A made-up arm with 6 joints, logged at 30 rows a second.
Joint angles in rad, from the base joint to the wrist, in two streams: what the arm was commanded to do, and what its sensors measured. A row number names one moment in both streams.
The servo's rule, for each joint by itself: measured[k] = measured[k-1] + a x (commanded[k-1-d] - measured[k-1]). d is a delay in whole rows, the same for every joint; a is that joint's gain. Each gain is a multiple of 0.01, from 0.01 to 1. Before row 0 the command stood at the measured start. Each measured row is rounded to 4 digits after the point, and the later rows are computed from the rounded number. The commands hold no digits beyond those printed.
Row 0, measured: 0.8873 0.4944 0.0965 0.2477 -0.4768 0.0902
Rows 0 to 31, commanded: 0.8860 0.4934 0.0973 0.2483 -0.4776 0.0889; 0.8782 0.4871 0.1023 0.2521 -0.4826 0.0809; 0.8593 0.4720 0.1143 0.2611 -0.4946 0.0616; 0.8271 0.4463 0.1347 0.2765 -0.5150 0.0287; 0.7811 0.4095 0.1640 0.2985 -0.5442 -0.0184; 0.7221 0.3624 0.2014 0.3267 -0.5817 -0.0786; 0.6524 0.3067 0.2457 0.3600 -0.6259 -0.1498; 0.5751 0.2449 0.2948 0.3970 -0.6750 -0.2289; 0.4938 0.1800 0.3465 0.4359 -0.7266 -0.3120; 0.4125 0.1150 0.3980 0.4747 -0.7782 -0.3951; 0.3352 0.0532 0.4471 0.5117 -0.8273 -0.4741; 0.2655 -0.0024 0.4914 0.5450 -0.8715 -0.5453; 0.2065 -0.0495 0.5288 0.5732 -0.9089 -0.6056; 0.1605 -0.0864 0.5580 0.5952 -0.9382 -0.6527; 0.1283 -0.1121 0.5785 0.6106 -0.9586 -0.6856; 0.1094 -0.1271 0.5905 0.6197 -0.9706 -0.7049; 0.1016 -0.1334 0.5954 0.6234 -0.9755 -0.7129; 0.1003 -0.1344 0.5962 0.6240 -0.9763 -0.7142; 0.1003 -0.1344 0.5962 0.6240 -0.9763 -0.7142; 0.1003 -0.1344 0.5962 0.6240 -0.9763 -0.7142; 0.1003 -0.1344 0.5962 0.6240 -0.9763 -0.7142; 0.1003 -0.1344 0.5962 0.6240 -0.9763 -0.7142; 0.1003 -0.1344 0.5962 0.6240 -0.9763 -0.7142; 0.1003 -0.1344 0.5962 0.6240 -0.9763 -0.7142; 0.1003 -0.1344 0.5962 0.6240 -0.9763 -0.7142; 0.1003 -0.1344 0.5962 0.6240 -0.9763 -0.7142; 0.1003 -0.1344 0.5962 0.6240 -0.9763 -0.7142; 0.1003 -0.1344 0.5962 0.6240 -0.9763 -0.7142; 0.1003 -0.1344 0.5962 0.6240 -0.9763 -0.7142; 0.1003 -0.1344 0.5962 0.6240 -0.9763 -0.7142; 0.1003 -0.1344 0.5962 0.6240 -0.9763 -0.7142; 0.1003 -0.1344 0.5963 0.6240 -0.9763 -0.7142
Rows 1 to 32, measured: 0.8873 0.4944 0.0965 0.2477 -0.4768 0.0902; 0.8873 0.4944 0.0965 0.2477 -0.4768 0.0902; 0.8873 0.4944 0.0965 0.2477 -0.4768 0.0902; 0.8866 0.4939 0.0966 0.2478 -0.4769 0.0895; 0.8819 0.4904 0.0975 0.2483 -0.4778 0.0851; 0.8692 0.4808 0.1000 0.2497 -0.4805 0.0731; 0.8456 0.4629 0.1052 0.2526 -0.4860 0.0505; 0.8095 0.4351 0.1140 0.2576 -0.4953 0.0154; 0.7606 0.3973 0.1271 0.2652 -0.5091 -0.0325; 0.7000 0.3502 0.1449 0.2756 -0.5278 -0.0923; 0.6301 0.2954 0.1674 0.2890 -0.5514 -0.1620; 0.5538 0.2354 0.1943 0.3052 -0.5794 -0.2385; 0.4747 0.1728 0.2249 0.3238 -0.6112 -0.3184; 0.3966 0.1106 0.2582 0.3445 -0.6458 -0.3978; 0.3232 0.0518 0.2932 0.3666 -0.6819 -0.4730; 0.2578 -0.0009 0.3285 0.3893 -0.7182 -0.5406; 0.2033 -0.0454 0.3629 0.4119 -0.7534 -0.5978; 0.1613 -0.0801 0.3952 0.4338 -0.7862 -0.6426; 0.1322 -0.1045 0.4245 0.4542 -0.8157 -0.6744; 0.1151 -0.1195 0.4501 0.4728 -0.8413 -0.6940; 0.1068 -0.1272 0.4720 0.4894 -0.8629 -0.7043; 0.1032 -0.1309 0.4906 0.5042 -0.8810 -0.7093; 0.1016 -0.1327 0.5064 0.5174 -0.8962 -0.7118; 0.1009 -0.1336 0.5199 0.5291 -0.9090 -0.7130; 0.1006 -0.1340 0.5313 0.5395 -0.9198 -0.7136; 0.1004 -0.1342 0.5410 0.5488 -0.9288 -0.7139; 0.1003 -0.1343 0.5493 0.5571 -0.9364 -0.7141; 0.1003 -0.1344 0.5563 0.5645 -0.9428 -0.7142; 0.1003 -0.1344 0.5623 0.5710 -0.9482 -0.7142; 0.1003 -0.1344 0.5674 0.5768 -0.9527 -0.7142; 0.1003 -0.1344 0.5717 0.5820 -0.9565 -0.7142; 0.1003 -0.1344 0.5754 0.5866 -0.9597 -0.7142
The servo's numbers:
d 3
a 0.56 0.52 0.15 0.11 0.16 0.51

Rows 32 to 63, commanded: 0.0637 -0.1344 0.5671 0.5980 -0.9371 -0.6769; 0.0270 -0.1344 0.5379 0.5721 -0.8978 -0.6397; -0.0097 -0.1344 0.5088 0.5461 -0.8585 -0.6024; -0.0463 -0.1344 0.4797 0.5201 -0.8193 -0.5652; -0.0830 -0.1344 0.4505 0.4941 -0.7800 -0.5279; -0.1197 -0.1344 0.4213 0.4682 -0.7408 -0.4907; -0.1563 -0.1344 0.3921 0.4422 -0.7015 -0.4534; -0.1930 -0.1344 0.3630 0.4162 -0.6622 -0.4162; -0.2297 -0.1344 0.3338 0.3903 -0.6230 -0.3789; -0.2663 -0.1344 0.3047 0.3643 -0.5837 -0.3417; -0.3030 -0.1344 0.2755 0.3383 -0.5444 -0.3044; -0.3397 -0.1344 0.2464 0.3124 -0.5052 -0.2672; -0.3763 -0.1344 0.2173 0.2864 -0.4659 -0.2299; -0.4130 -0.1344 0.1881 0.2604 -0.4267 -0.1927; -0.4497 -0.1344 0.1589 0.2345 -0.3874 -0.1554; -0.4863 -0.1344 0.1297 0.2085 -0.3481 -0.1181; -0.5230 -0.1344 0.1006 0.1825 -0.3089 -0.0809; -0.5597 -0.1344 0.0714 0.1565 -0.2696 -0.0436; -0.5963 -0.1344 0.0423 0.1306 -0.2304 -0.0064; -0.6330 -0.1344 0.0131 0.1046 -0.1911 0.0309; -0.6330 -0.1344 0.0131 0.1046 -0.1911 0.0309; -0.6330 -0.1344 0.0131 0.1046 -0.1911 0.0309; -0.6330 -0.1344 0.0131 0.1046 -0.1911 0.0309; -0.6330 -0.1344 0.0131 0.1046 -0.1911 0.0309; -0.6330 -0.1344 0.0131 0.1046 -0.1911 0.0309; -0.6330 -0.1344 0.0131 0.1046 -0.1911 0.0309; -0.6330 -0.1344 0.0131 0.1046 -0.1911 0.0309; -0.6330 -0.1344 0.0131 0.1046 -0.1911 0.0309; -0.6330 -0.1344 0.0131 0.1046 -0.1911 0.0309; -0.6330 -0.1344 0.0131 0.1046 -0.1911 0.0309; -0.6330 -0.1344 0.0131 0.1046 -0.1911 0.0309; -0.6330 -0.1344 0.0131 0.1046 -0.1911 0.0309
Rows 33 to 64, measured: 0.1003 -0.1344 0.5785 0.5907 -0.9624 -0.7142; 0.1003 -0.1344 0.5812 0.5944 -0.9646 -0.7142; 0.1003 -0.1344 0.5835 0.5977 -0.9665 -0.7142; 0.0798 -0.1344 0.5810 0.5977 -0.9618 -0.6952; 0.0502 -0.1344 0.5745 0.5949 -0.9516 -0.6669; 0.0167 -0.1344 0.5646 0.5895 -0.9367 -0.6340; -0.0186 -0.1344 0.5519 0.5819 -0.9179 -0.5989; -0.0547 -0.1344 0.5367 0.5722 -0.8958 -0.5627; -0.0911 -0.1344 0.5194 0.5608 -0.8710 -0.5260; -0.1276 -0.1344 0.5003 0.5478 -0.8439 -0.4890; -0.1642 -0.1344 0.4797 0.5333 -0.8148 -0.4519; -0.2009 -0.1344 0.4578 0.5176 -0.7841 -0.4147; -0.2375 -0.1344 0.4348 0.5007 -0.7520 -0.3775; -0.2742 -0.1344 0.4109 0.4828 -0.7188 -0.3402; -0.3109 -0.1344 0.3862 0.4641 -0.6846 -0.3030; -0.3475 -0.1344 0.3609 0.4446 -0.6496 -0.2657; -0.3842 -0.1344 0.3350 0.4243 -0.6139 -0.2285; -0.4209 -0.1344 0.3086 0.4034 -0.5777 -0.1912; -0.4575 -0.1344 0.2818 0.3820 -0.5410 -0.1539; -0.4942 -0.1344 0.2546 0.3601 -0.5039 -0.1167; -0.5309 -0.1344 0.2271 0.3377 -0.4664 -0.0794; -0.5675 -0.1344 0.1994 0.3149 -0.4286 -0.0422; -0.6042 -0.1344 0.1715 0.2918 -0.3906 -0.0049; -0.6203 -0.1344 0.1477 0.2712 -0.3587 0.0134; -0.6274 -0.1344 0.1275 0.2529 -0.3319 0.0223; -0.6305 -0.1344 0.1103 0.2366 -0.3094 0.0267; -0.6319 -0.1344 0.0957 0.2221 -0.2905 0.0288; -0.6325 -0.1344 0.0833 0.2092 -0.2746 0.0299; -0.6328 -0.1344 0.0728 0.1977 -0.2612 0.0304; -0.6329 -0.1344 0.0638 0.1875 -0.2500 0.0307; -0.6330 -0.1344 0.0562 0.1784 -0.2406 0.0308; -0.6330 -0.1344 0.0497 0.1703 -0.2327 0.0309
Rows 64 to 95, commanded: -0.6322 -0.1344 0.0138 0.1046 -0.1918 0.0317; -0.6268 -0.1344 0.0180 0.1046 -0.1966 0.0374; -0.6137 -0.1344 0.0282 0.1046 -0.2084 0.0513; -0.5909 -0.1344 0.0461 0.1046 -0.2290 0.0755; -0.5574 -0.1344 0.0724 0.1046 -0.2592 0.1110; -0.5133 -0.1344 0.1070 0.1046 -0.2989 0.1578; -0.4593 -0.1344 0.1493 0.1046 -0.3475 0.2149; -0.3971 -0.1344 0.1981 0.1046 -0.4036 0.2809; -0.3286 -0.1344 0.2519 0.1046 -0.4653 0.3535; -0.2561 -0.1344 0.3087 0.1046 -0.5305 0.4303; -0.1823 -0.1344 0.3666 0.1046 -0.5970 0.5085; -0.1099 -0.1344 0.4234 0.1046 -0.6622 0.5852; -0.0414 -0.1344 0.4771 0.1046 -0.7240 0.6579; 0.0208 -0.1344 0.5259 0.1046 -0.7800 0.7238; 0.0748 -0.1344 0.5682 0.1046 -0.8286 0.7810; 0.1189 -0.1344 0.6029 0.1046 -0.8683 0.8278; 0.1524 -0.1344 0.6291 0.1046 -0.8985 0.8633; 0.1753 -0.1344 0.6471 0.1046 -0.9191 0.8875; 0.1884 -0.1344 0.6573 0.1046 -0.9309 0.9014; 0.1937 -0.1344 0.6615 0.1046 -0.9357 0.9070; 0.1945 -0.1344 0.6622 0.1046 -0.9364 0.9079; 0.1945 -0.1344 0.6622 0.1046 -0.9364 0.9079; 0.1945 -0.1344 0.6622 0.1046 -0.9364 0.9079; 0.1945 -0.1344 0.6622 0.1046 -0.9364 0.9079; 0.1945 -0.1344 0.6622 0.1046 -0.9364 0.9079; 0.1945 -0.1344 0.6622 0.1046 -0.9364 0.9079; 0.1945 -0.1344 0.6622 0.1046 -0.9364 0.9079; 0.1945 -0.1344 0.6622 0.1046 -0.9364 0.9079; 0.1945 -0.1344 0.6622 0.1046 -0.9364 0.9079; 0.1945 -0.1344 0.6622 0.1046 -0.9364 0.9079; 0.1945 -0.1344 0.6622 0.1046 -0.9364 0.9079; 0.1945 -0.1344 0.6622 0.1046 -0.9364 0.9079
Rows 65 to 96, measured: -0.6330 -0.1344 0.0442 0.1631 -0.2260 0.0309; -0.6330 -0.1344 0.0395 0.1567 -0.2204 0.0309; -0.6330 -0.1344 0.0355 0.1510 -0.2157 0.0309; -0.6326 -0.1344 0.0322 0.1459 -0.2119 0.0313; -0.6294 -0.1344 0.0301 0.1414 -0.2095 0.0344; -0.6206 -0.1344 0.0298 0.1374 -0.2093 0.0430; -0.6040 -0.1344 0.0322 0.1338 -0.2125 0.0596; -0.5779 -0.1344 0.0382 0.1306 -0.2200 0.0858; -0.5417 -0.1344 0.0485 0.1277 -0.2326 0.1225; -0.4956 -0.1344 0.0636 0.1252 -0.2510 0.1696; -0.4404 -0.1344 0.0838 0.1229 -0.2754 0.2264; -0.3778 -0.1344 0.1090 0.1209 -0.3058 0.2912; -0.3096 -0.1344 0.1390 0.1191 -0.3418 0.3621; -0.2383 -0.1344 0.1731 0.1175 -0.3826 0.4368; -0.1664 -0.1344 0.2106 0.1161 -0.4273 0.5125; -0.0964 -0.1344 0.2506 0.1148 -0.4748 0.5867; -0.0308 -0.1344 0.2919 0.1137 -0.5236 0.6566; 0.0283 -0.1344 0.3333 0.1127 -0.5724 0.7200; 0.0790 -0.1344 0.3737 0.1118 -0.6197 0.7750; 0.1201 -0.1344 0.4120 0.1110 -0.6643 0.8200; 0.1510 -0.1344 0.4473 0.1103 -0.7051 0.8544; 0.1719 -0.1344 0.4788 0.1097 -0.7412 0.8784; 0.1841 -0.1344 0.5062 0.1091 -0.7723 0.8930; 0.1899 -0.1344 0.5296 0.1086 -0.7986 0.9006; 0.1925 -0.1344 0.5495 0.1082 -0.8206 0.9043; 0.1936 -0.1344 0.5664 0.1078 -0.8391 0.9061; 0.1941 -0.1344 0.5808 0.1074 -0.8547 0.9070; 0.1943 -0.1344 0.5930 0.1071 -0.8678 0.9075; 0.1944 -0.1344 0.6034 0.1068 -0.8788 0.9077; 0.1945 -0.1344 0.6122 0.1066 -0.8880 0.9078; 0.1945 -0.1344 0.6197 0.1064 -0.8957 0.9079; 0.1945 -0.1344 0.6261 0.1062 -0.9022 0.9079
